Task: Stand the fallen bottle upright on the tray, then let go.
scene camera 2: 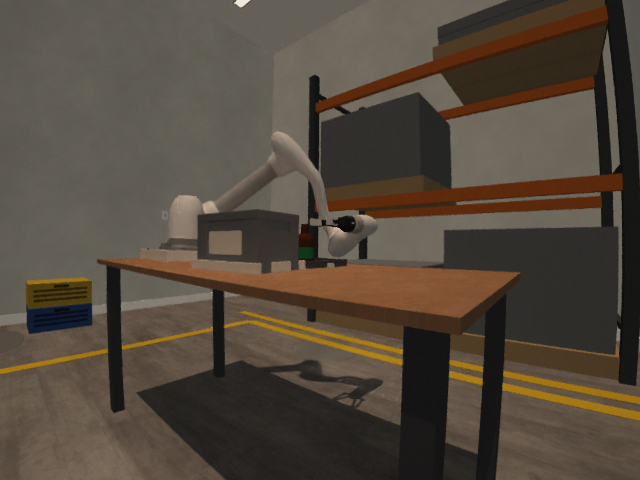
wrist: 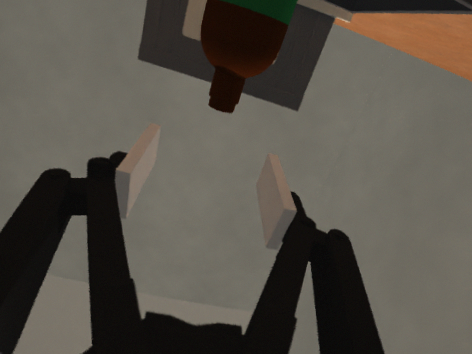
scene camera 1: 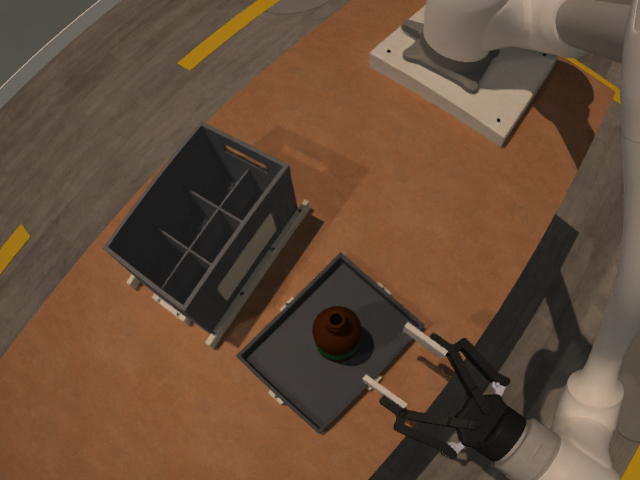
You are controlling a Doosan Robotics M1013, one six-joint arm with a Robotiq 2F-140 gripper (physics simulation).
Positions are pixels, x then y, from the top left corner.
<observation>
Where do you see a brown bottle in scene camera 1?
336, 330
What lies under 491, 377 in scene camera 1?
My gripper.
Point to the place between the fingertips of my gripper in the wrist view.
211, 157
</observation>
